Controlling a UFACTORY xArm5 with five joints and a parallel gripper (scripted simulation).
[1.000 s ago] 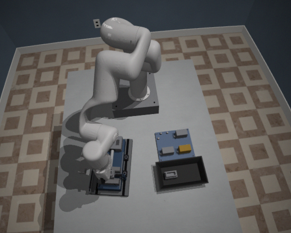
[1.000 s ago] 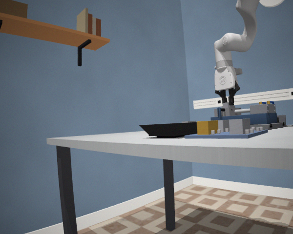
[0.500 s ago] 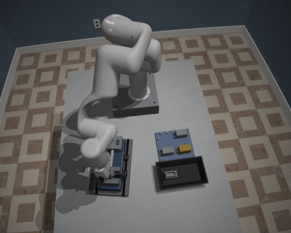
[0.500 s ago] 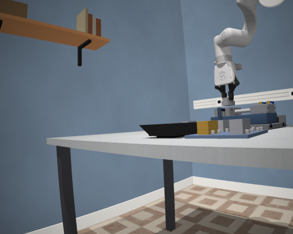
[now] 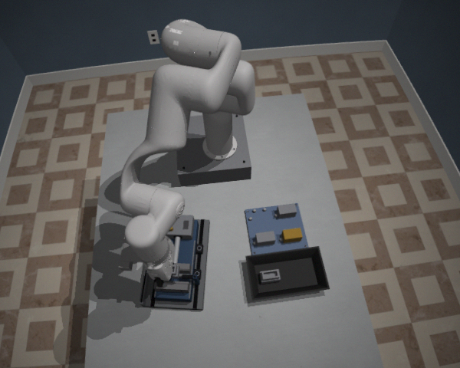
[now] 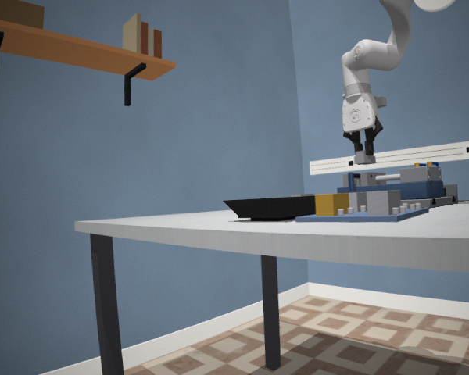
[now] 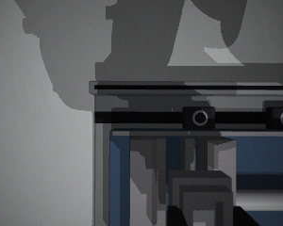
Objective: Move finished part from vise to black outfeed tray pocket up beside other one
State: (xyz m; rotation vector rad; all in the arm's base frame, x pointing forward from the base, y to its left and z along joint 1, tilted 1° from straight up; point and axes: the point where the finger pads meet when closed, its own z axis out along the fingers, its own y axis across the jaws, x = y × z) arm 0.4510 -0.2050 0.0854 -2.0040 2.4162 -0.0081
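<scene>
The yellow block lies 400 mm to the left of my hand, 140 mm below it and 90 mm behind it. The rest, counted from my hand: blue vise: 130 mm below, 70 mm behind, 20 mm to the left; plain grey block: 310 mm to the left, 140 mm below, 100 mm behind; blue fixture plate: 350 mm to the left, 160 mm below, 130 mm behind.
</scene>
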